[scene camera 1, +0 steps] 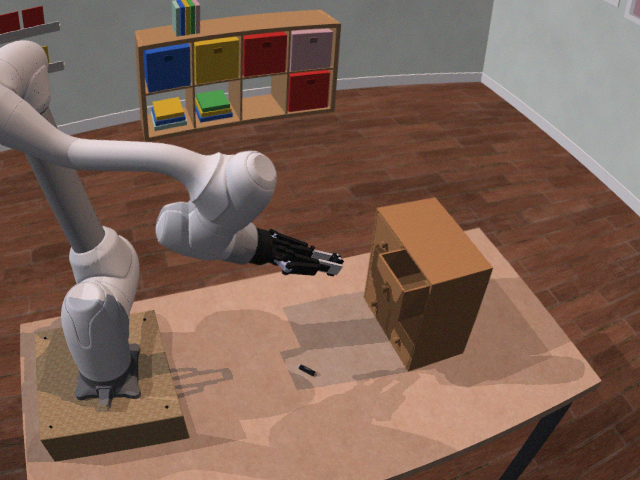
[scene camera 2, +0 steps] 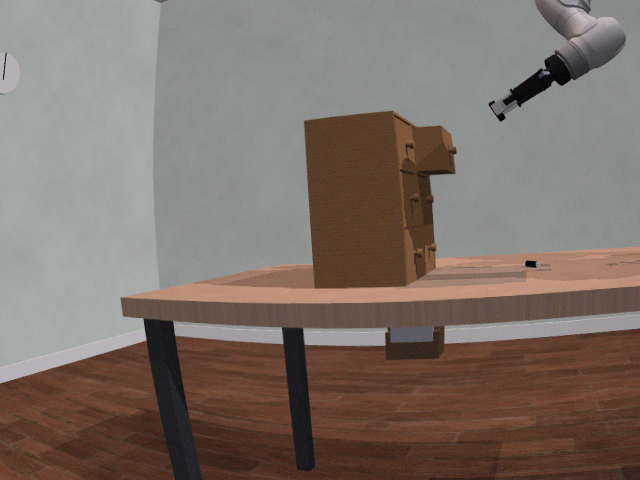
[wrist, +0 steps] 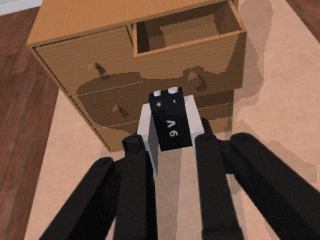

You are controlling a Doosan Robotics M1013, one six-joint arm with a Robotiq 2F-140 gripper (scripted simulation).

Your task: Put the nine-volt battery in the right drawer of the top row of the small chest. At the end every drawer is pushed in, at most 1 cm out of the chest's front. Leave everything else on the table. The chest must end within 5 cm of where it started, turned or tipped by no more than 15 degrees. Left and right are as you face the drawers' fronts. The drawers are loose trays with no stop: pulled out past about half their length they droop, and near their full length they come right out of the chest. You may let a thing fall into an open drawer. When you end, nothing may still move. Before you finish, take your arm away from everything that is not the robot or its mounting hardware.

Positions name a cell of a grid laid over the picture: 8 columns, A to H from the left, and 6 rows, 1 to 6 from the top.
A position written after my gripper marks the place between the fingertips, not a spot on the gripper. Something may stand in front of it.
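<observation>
There's a wooden chest here, which you'd find in scene camera 1 (scene camera 1: F4) and also in scene camera 2 (scene camera 2: E3). I can see a nine-volt battery (wrist: E3) too. As for my gripper (scene camera 1: E4), it's visible in scene camera 2 (scene camera 2: G2) and in the wrist view (wrist: E3) as well.
</observation>
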